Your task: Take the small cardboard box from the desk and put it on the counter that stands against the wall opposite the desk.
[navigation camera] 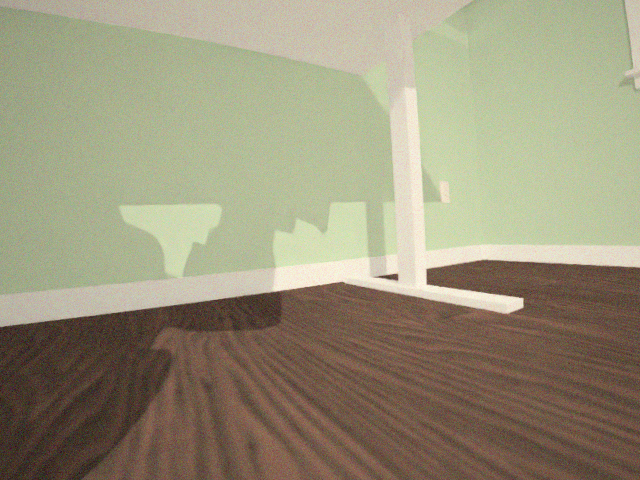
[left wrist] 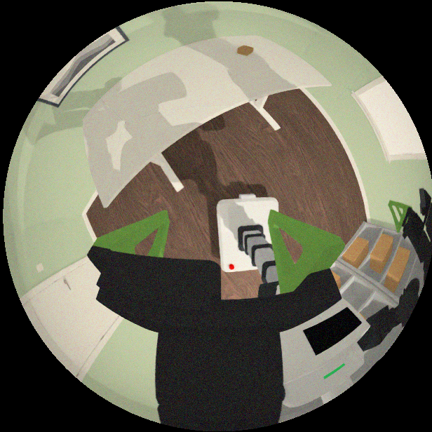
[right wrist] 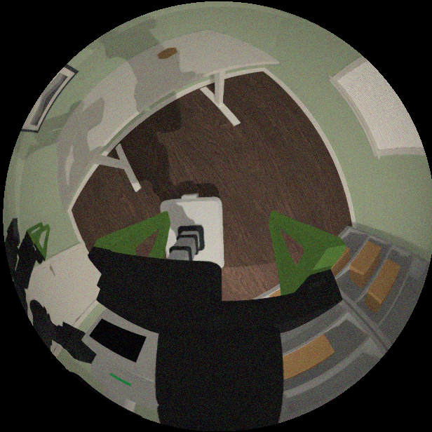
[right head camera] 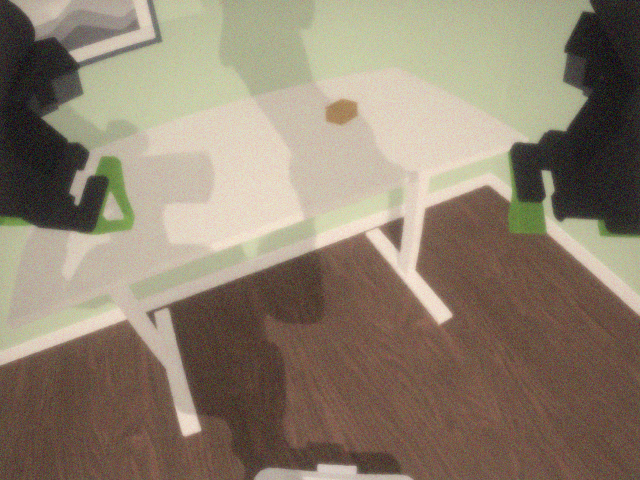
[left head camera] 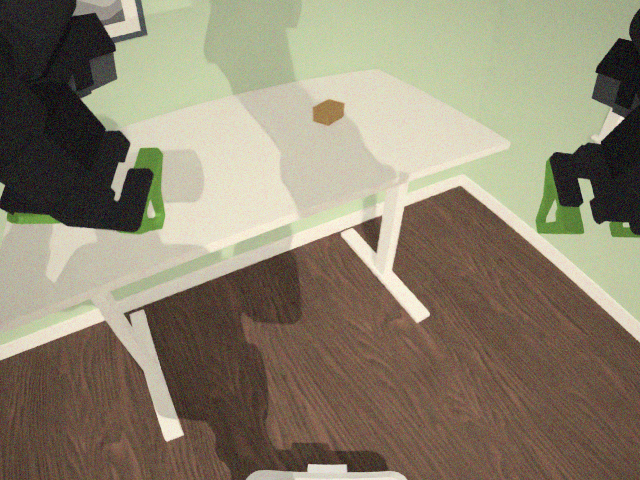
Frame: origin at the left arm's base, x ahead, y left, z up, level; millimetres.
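Where they show: left gripper, between the fingertips: (right head camera: 97, 220) (left head camera: 119, 218); right gripper, between the fingertips: (right head camera: 557, 227) (left head camera: 576, 228).
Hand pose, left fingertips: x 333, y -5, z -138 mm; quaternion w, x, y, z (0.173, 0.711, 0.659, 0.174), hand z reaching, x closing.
After its pixels a point has its place.
The small brown cardboard box (left head camera: 328, 112) @[z -413, x 1157, y -209 mm] (right head camera: 341, 112) @[z -415, x 1157, y -212 mm] (left wrist: 245, 50) (right wrist: 167, 53) stands on the white desk (left head camera: 237, 196) @[z -460, x 786, y 4 mm] (right head camera: 248, 191) @[z -460, x 809, y 1 mm] (left wrist: 285, 70) (right wrist: 215, 47), toward its far right part. My left gripper (left head camera: 90, 224) @[z -138, x 333, y -5 mm] (right head camera: 62, 224) (left wrist: 218, 215) is open and empty, high in front of the desk's left part. My right gripper (left head camera: 594, 229) @[z -142, x 334, y -455 mm] (right head camera: 572, 227) @[z -142, x 334, y -455 mm] (right wrist: 219, 216) is open and empty, off to the right of the desk, well away from the box. The counter cannot be made out in these views.
A desk leg (left head camera: 392, 227) @[z -1050, x 1345, y -510 mm] (navigation camera: 408, 165) @[z -994, x 1348, y -506 mm] has a long foot on the floor. A grey compartment rack (left wrist: 367, 226) (right wrist: 352, 231) with brown boxes stands at the lower right of the wrist views. A door (left wrist: 65, 305) shows at the left. Walls meet behind the desk's right end.
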